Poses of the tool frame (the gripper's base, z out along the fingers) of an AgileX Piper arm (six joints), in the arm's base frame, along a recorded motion.
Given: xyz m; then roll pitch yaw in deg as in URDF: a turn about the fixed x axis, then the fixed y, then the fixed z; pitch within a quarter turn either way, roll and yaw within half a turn.
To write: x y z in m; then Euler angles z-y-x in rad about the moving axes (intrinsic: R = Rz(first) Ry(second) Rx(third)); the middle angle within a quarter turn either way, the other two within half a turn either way. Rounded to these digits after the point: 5 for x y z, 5 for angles.
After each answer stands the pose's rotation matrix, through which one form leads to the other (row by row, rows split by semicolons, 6 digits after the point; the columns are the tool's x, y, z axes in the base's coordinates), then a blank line. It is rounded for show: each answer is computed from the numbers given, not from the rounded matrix.
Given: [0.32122 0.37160 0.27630 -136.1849 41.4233 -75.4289]
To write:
[0.32122 0.37160 0.27630 -1.31648 0.72297 -2.37687]
0.188646 -0.813608 0.549958; -0.725724 0.261791 0.636231; -0.661617 -0.519141 -0.541069

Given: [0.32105 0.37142 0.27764 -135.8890 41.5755 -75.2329]
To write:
[0.32105 0.37142 0.27764 -1.31306 0.72563 -2.37171]
0.190679 -0.812012 0.551614; -0.723373 0.263637 0.638144; -0.663606 -0.520703 -0.537117

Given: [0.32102 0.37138 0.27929 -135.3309 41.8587 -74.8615]
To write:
[0.32102 0.37138 0.27929 -1.30658 0.73057 -2.36197]
0.194505 -0.809010 0.554680; -0.718946 0.267110 0.641692; -0.667296 -0.523598 -0.529681

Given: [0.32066 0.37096 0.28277 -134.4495 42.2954 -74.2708]
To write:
[0.32066 0.37096 0.28277 -1.29627 0.73819 -2.34659]
0.200522 -0.804289 0.559383; -0.711987 0.272571 0.647132; -0.672953 -0.528038 -0.517987

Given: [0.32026 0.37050 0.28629 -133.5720 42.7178 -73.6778]
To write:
[0.32026 0.37050 0.28629 -1.28592 0.74557 -2.33127]
0.206480 -0.799616 0.563898; -0.705093 0.277979 0.652359; -0.678388 -0.532299 -0.506406

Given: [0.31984 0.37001 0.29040 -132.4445 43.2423 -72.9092]
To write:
[0.31984 0.37001 0.29040 -1.27251 0.75472 -2.31159]
0.214086 -0.793647 0.569467; -0.696294 0.284884 0.658798; -0.685085 -0.537556 -0.491622

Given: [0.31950 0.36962 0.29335 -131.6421 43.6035 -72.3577]
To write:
[0.31950 0.36962 0.29335 -1.26288 0.76102 -2.29759]
0.219465 -0.789425 0.573274; -0.690072 0.289767 0.663201; -0.689664 -0.541149 -0.481166

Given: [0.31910 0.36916 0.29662 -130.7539 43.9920 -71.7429]
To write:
[0.31910 0.36916 0.29662 -1.25215 0.76781 -2.28209]
0.225386 -0.784780 0.577341; -0.683221 0.295142 0.667908; -0.694558 -0.544988 -0.469656

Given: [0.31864 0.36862 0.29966 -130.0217 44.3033 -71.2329]
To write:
[0.31864 0.36862 0.29966 -1.24325 0.77324 -2.26931]
0.230241 -0.780970 0.580581; -0.677604 0.299549 0.671657; -0.698457 -0.548047 -0.460220

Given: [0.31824 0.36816 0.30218 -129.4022 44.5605 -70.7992]
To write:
[0.31824 0.36816 0.30218 -1.23568 0.77773 -2.25849]
0.234330 -0.777762 0.583246; -0.672874 0.303260 0.674739; -0.701662 -0.550563 -0.452273

